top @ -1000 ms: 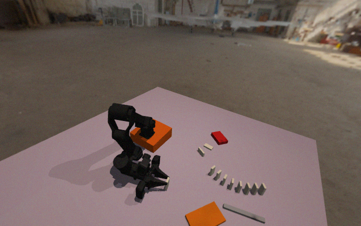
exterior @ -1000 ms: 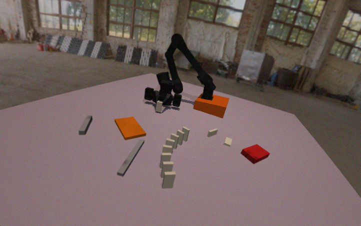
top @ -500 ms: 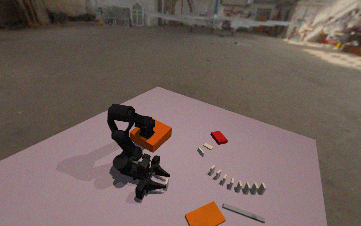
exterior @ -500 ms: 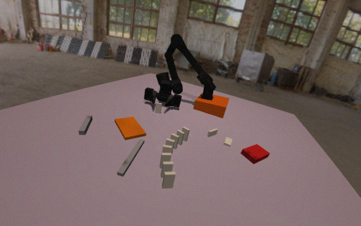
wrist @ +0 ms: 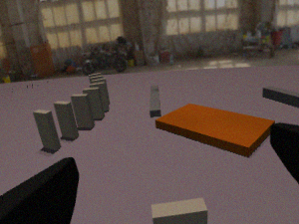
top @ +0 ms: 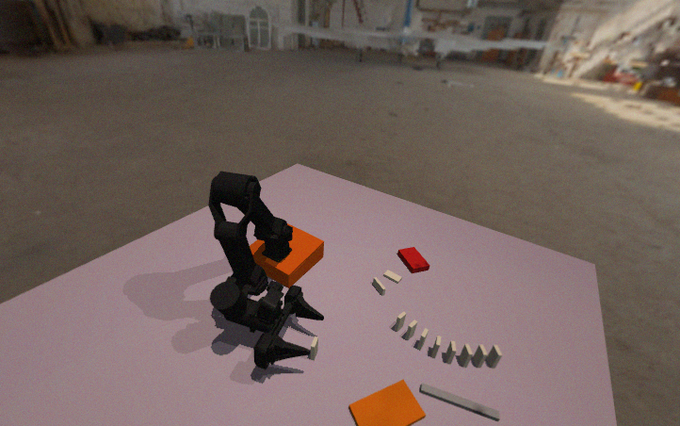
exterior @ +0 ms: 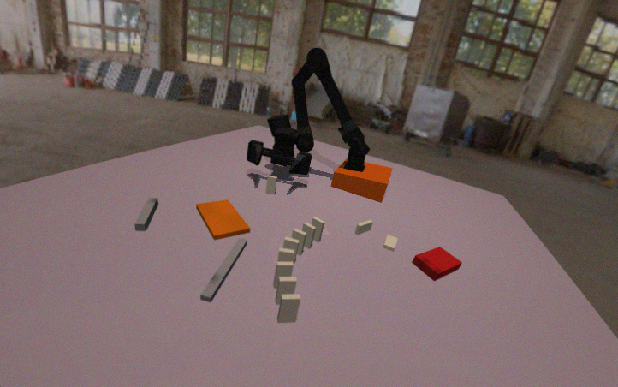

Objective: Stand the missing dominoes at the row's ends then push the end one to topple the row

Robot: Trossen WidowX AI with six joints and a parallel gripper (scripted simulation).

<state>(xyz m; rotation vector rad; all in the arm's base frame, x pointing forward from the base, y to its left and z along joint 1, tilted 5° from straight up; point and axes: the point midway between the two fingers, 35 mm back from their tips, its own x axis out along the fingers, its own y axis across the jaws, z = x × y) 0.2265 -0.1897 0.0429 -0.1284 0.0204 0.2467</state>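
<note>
My gripper tip is now 18 cm short of the orange flat plate, 3 cm to the left of it and 7 cm above it. Also, from my gripper tip: short grey bar: 26 cm ahead, 16 cm to the right, 7 cm below; red block: 8 cm ahead, 44 cm to the left, 7 cm below.
</note>
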